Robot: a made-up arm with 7 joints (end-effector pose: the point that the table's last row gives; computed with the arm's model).
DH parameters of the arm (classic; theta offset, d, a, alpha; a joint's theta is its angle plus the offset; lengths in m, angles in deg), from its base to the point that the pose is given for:
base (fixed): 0 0.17 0 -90
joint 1: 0 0.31 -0.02 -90
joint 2: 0 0 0.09 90
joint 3: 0 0.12 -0.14 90
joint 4: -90 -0.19 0.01 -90
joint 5: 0 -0.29 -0.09 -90
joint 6: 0 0.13 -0.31 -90
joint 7: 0 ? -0.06 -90
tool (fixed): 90 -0.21 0 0
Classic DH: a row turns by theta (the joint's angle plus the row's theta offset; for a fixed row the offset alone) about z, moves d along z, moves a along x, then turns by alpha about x.
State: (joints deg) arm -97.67 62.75 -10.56 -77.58 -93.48 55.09 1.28
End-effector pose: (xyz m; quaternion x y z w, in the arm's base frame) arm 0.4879 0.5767 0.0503 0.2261 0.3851 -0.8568 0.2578
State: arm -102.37 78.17 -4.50 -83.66 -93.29 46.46 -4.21
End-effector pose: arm 0.4947 0.6718 0.2038 0.3157 0.4810 -0.7453 0.3368
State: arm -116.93 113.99 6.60 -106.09 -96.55 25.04 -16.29
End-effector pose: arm 0.2913 0.6380 0.7555 0.5535 0.6661 -0.2904 0.4069
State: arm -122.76 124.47 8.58 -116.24 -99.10 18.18 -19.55
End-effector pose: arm 0.1651 0.4930 0.8989 0.5924 0.7052 -0.0960 0.3774
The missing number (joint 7, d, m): -0.1
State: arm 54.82 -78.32 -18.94 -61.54 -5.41 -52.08 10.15
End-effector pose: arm -0.8520 0.6443 0.3936 0.2487 0.2430 0.4866 0.8015
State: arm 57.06 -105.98 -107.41 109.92 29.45 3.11 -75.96
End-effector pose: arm -0.4399 0.6385 -0.2649 -0.3519 0.0738 -0.9315 0.0544
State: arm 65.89 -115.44 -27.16 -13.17 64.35 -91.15 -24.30
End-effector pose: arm -0.5949 -0.4417 0.2815 -0.8649 0.1564 -0.3765 0.2929
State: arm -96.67 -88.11 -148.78 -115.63 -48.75 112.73 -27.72
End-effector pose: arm 0.0674 0.9540 -0.0047 0.7172 0.1738 -0.2040 0.6433
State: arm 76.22 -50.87 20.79 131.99 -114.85 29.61 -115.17
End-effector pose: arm -0.6201 0.3672 0.3479 -0.8481 -0.0401 -0.5046 0.1566
